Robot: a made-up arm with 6 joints.
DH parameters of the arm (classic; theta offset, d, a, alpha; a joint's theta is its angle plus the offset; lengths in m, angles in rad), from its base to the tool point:
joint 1: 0 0.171 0 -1.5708
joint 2: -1.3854 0 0.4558 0
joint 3: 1.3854 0 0.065 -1.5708
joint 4: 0 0.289 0 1.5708
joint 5: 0 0 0.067 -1.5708
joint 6: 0 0.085 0 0
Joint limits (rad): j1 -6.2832..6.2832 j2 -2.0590..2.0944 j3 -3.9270..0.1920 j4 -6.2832..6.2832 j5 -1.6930..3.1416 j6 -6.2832..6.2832
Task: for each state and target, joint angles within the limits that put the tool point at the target. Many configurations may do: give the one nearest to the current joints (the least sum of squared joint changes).
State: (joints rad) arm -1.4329 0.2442 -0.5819 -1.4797 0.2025 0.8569
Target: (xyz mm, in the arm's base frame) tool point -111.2 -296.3 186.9
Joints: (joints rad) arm -2.0172 0.3042 -0.3904 -1.4880 0.4085 0.8569
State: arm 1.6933 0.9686 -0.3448 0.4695 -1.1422 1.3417
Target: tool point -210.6 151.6 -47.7
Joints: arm 2.5622 1.2933 -0.0952 0.1078 -1.0221 1.3417
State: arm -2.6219 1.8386 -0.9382 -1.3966 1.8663 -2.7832
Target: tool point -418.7 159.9 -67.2
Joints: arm -3.2701 1.2177 -1.0159 -1.4251 2.0369 -2.7832
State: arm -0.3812 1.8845 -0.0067 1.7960 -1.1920 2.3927
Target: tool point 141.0 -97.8 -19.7
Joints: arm -0.0106 1.9323 -0.0327 1.8632 -1.2817 2.3927
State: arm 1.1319 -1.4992 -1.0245 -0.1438 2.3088 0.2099
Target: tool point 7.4 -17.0 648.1
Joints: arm 1.1467 -0.8783 -1.2540 -0.1284 2.1065 0.2099
